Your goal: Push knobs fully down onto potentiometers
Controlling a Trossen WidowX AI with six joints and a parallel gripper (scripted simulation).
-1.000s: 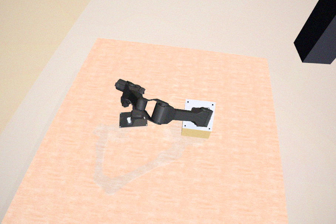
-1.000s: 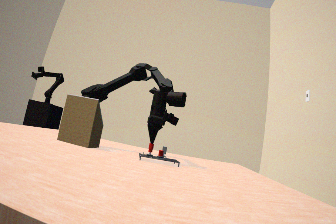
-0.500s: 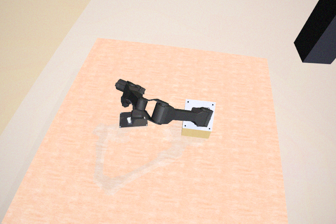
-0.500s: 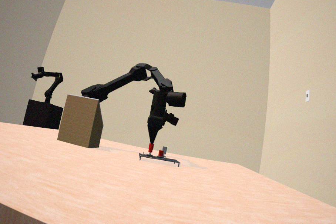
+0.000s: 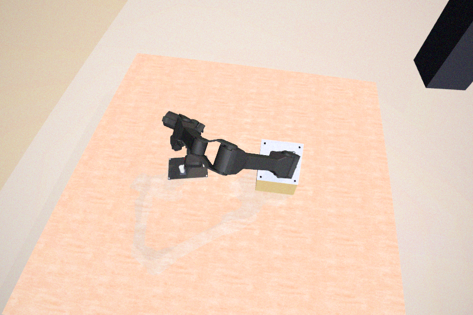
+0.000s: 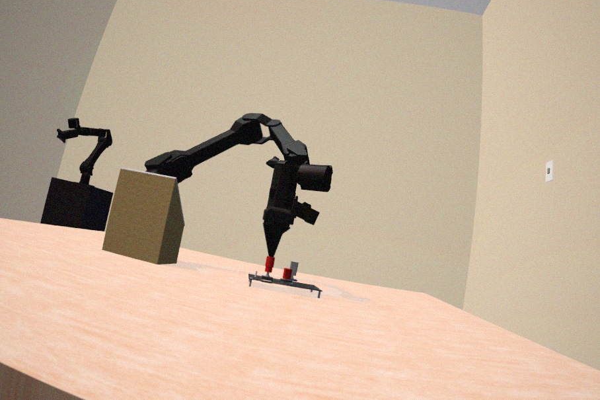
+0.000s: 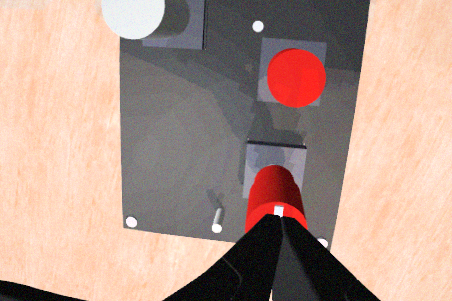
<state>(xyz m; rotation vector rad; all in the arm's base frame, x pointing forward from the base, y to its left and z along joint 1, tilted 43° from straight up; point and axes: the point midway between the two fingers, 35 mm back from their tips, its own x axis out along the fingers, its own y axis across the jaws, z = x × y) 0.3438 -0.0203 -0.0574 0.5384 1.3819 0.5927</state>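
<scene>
Right now the red knob is 10 mm below my gripper tip.
</scene>
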